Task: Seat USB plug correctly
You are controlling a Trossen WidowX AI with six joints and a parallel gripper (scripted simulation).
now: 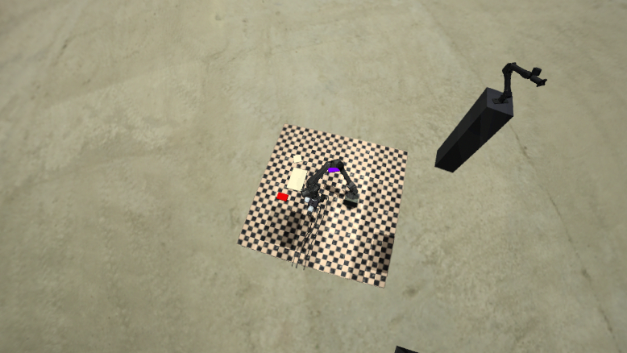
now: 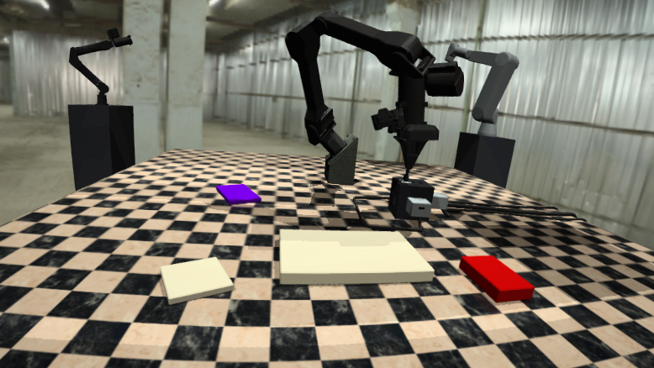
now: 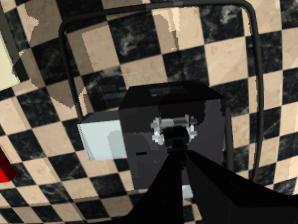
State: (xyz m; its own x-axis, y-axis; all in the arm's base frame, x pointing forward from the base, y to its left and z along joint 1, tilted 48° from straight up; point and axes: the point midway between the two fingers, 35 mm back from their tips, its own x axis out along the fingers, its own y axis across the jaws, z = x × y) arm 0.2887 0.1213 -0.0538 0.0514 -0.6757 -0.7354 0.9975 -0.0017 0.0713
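My gripper tip is now 20 mm above the usb plug. Also, from my gripper tip: large cream slab 230 mm ahead, 150 mm to the right, 100 mm below; then red block 290 mm ahead, 50 mm to the left, 90 mm below; then purple tile 60 mm behind, 380 mm to the right, 100 mm below.
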